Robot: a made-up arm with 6 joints.
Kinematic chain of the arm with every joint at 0, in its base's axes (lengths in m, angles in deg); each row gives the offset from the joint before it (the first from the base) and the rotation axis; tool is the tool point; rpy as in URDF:
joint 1: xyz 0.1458 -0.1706 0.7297 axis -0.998 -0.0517 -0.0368
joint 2: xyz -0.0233 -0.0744 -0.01 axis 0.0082 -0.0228 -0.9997
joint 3: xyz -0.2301 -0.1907 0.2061 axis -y
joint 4: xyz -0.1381 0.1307 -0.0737 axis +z
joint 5: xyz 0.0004 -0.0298 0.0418 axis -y
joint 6: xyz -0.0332 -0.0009 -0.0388 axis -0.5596 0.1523 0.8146
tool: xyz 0.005 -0.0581 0.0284 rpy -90 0 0
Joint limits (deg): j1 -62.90..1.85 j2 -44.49..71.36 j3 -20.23..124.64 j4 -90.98..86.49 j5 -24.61..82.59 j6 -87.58..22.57
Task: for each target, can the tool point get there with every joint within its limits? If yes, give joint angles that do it. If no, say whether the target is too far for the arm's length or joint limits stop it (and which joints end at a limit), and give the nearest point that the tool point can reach.
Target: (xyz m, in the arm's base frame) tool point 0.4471 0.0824 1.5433
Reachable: no: too far | nearest point 0.0232 -0.0576 1.1287 | short by 0.609 m
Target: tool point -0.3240 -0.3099 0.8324
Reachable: yes | joints -57.03 24.95 -6.03 -54.94 65.61 -7.58
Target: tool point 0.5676 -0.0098 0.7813
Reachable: no: joint limits stop it (at a limit: joint 1, joint 2, joint 4, joint 5, joint 6) | nearest point 0.1366 -0.1397 0.7879 | short by 0.450 m
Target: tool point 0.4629 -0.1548 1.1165
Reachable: no: joint limits stop it (at a limit: joint 1, joint 2, joint 3, joint 6) | nearest point 0.1764 -0.3426 0.8996 | short by 0.405 m
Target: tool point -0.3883 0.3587 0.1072
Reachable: no: too far | nearest point -0.1238 0.0577 0.6991 | short by 0.715 m
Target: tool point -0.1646 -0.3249 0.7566
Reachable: yes | joints -31.61 19.16 45.53 39.21 38.28 10.48
